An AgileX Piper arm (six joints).
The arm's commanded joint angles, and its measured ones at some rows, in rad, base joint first. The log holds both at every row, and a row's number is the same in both.
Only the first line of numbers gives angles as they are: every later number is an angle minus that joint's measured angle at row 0.
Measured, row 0: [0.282, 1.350, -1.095, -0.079, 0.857, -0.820]
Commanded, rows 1 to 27: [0.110, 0.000, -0.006, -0.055, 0.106, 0.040]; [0.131, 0.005, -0.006, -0.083, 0.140, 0.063]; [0.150, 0.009, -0.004, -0.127, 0.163, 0.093]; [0.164, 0.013, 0.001, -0.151, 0.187, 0.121]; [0.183, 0.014, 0.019, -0.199, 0.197, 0.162]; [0.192, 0.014, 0.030, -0.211, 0.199, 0.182]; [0.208, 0.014, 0.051, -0.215, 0.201, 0.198]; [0.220, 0.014, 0.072, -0.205, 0.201, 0.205]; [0.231, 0.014, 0.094, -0.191, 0.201, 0.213]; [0.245, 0.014, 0.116, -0.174, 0.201, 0.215]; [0.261, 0.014, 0.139, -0.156, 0.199, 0.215]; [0.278, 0.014, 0.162, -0.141, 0.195, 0.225]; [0.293, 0.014, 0.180, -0.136, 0.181, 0.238]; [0.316, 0.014, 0.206, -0.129, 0.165, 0.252]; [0.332, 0.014, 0.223, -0.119, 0.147, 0.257]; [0.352, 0.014, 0.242, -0.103, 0.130, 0.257]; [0.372, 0.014, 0.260, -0.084, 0.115, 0.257]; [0.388, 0.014, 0.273, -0.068, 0.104, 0.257]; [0.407, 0.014, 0.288, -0.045, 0.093, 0.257]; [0.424, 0.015, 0.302, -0.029, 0.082, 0.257]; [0.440, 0.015, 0.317, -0.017, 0.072, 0.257]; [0.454, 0.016, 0.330, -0.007, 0.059, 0.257]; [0.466, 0.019, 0.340, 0.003, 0.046, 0.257]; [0.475, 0.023, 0.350, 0.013, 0.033, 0.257]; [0.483, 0.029, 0.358, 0.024, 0.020, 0.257]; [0.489, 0.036, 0.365, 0.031, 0.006, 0.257]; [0.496, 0.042, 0.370, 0.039, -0.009, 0.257]
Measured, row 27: [0.469, 0.021, 0.343, -0.013, 0.038, 0.253]
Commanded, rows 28 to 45: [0.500, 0.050, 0.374, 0.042, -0.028, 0.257]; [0.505, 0.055, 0.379, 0.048, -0.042, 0.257]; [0.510, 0.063, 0.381, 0.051, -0.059, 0.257]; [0.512, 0.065, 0.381, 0.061, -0.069, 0.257]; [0.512, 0.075, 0.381, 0.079, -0.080, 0.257]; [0.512, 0.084, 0.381, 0.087, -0.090, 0.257]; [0.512, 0.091, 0.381, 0.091, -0.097, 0.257]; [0.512, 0.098, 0.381, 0.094, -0.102, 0.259]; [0.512, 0.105, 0.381, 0.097, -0.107, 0.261]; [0.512, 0.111, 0.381, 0.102, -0.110, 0.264]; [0.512, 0.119, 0.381, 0.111, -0.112, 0.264]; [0.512, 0.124, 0.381, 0.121, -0.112, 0.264]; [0.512, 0.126, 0.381, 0.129, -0.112, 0.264]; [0.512, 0.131, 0.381, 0.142, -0.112, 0.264]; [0.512, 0.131, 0.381, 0.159, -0.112, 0.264]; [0.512, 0.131, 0.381, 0.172, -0.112, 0.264]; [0.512, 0.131, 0.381, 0.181, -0.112, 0.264]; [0.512, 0.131, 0.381, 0.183, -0.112, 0.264]
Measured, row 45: [0.510, 0.130, 0.376, 0.150, -0.101, 0.261]
